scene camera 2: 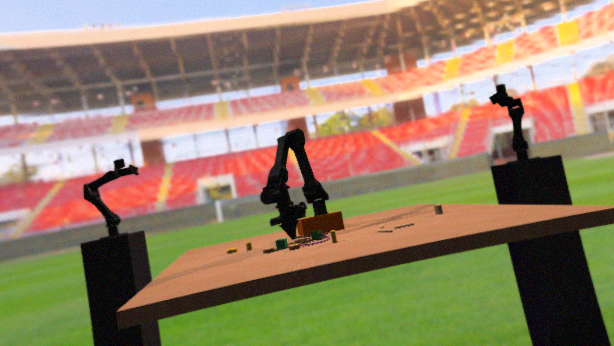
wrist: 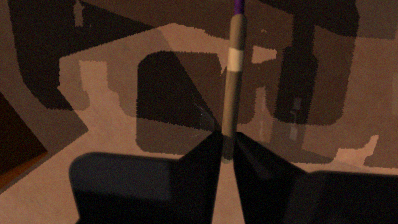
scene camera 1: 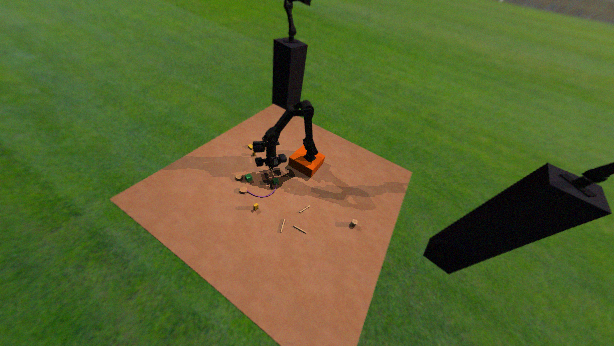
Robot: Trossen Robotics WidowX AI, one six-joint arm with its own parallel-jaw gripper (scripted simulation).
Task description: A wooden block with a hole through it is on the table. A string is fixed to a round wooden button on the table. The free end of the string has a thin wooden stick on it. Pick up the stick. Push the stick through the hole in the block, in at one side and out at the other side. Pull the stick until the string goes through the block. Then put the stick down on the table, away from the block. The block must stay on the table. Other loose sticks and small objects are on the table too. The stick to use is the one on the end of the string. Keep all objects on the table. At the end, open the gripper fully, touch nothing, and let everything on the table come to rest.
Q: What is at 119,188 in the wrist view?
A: My gripper.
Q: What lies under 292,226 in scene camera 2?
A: My gripper.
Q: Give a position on a thin wooden stick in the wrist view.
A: At 237,43
